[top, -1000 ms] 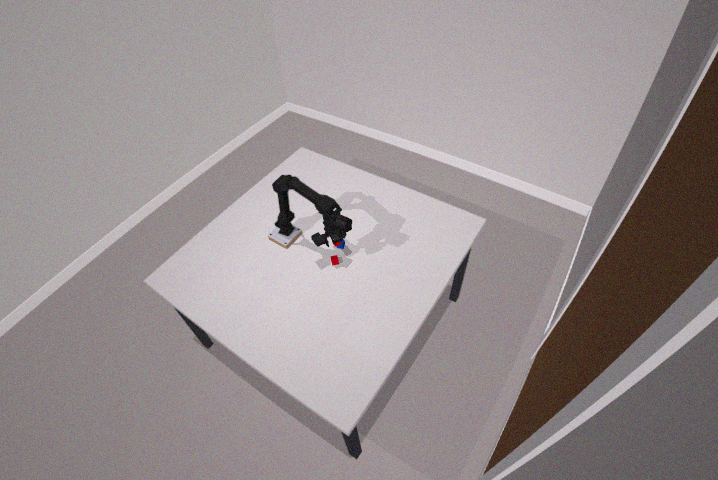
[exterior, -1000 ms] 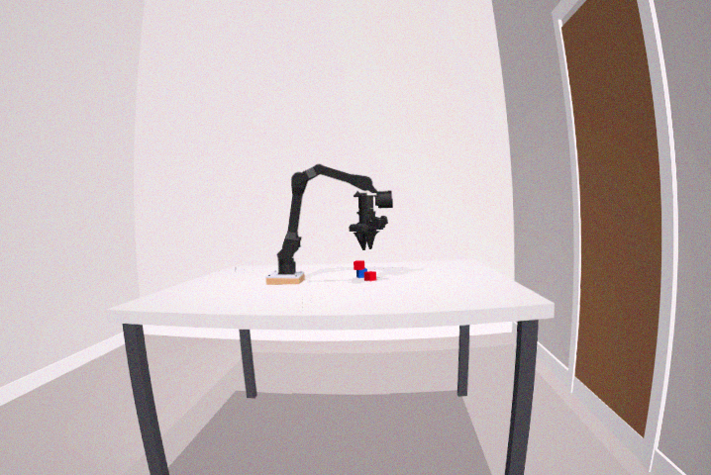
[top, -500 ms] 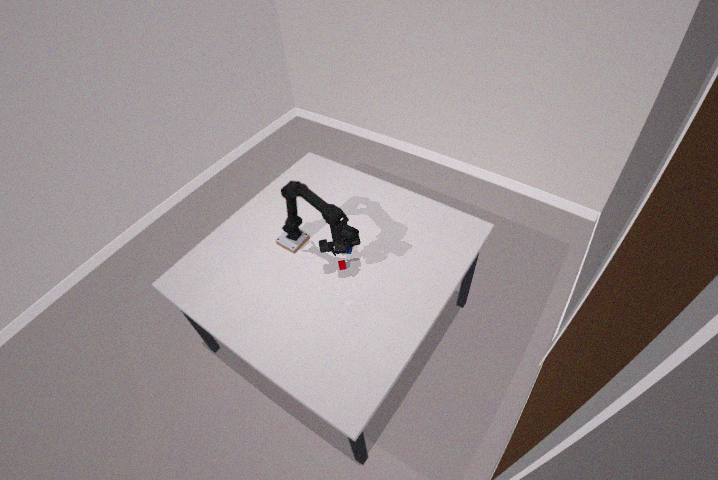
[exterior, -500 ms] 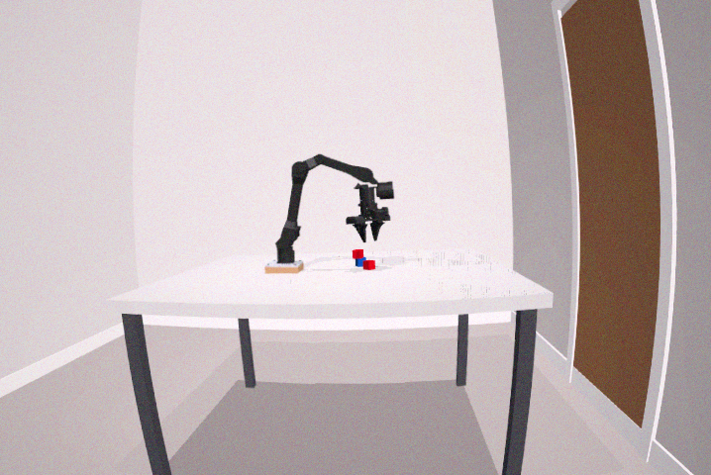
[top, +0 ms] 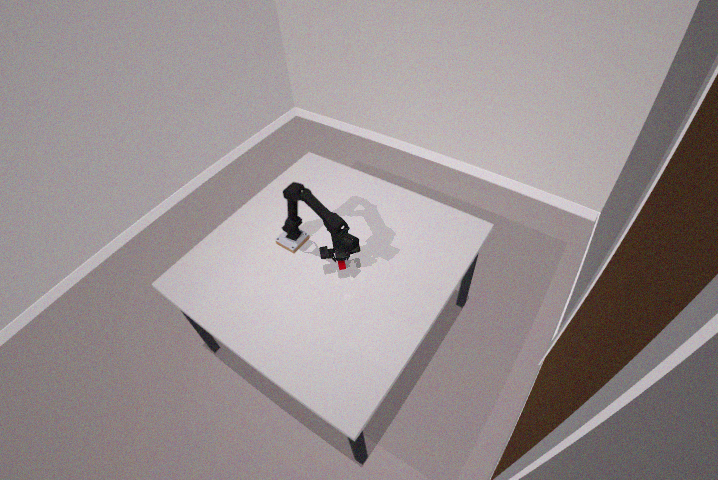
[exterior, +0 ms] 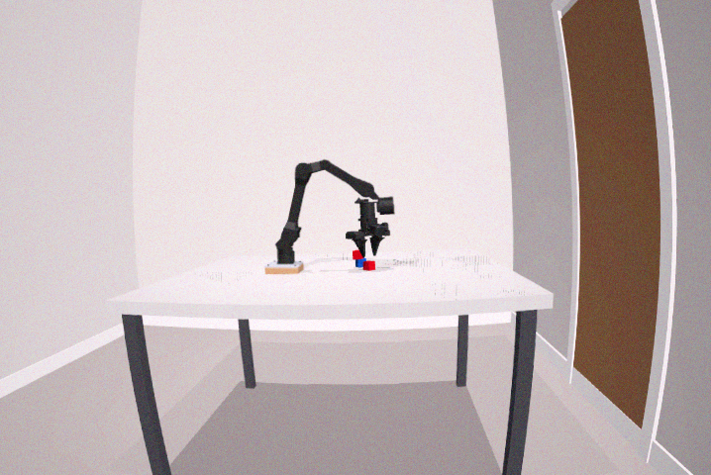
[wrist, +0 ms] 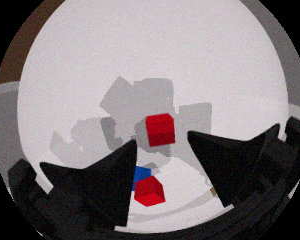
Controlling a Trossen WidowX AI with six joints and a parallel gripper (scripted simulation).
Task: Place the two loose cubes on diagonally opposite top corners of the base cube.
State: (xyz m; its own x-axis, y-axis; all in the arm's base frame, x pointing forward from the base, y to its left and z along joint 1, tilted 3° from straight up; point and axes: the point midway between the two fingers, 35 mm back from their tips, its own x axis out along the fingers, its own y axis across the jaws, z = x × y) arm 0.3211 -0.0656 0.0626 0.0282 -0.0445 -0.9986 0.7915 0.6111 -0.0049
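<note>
Now: the blue cube 2 cm behind my gripper tip, 11 cm to the left of it and 3 cm below it.
</note>
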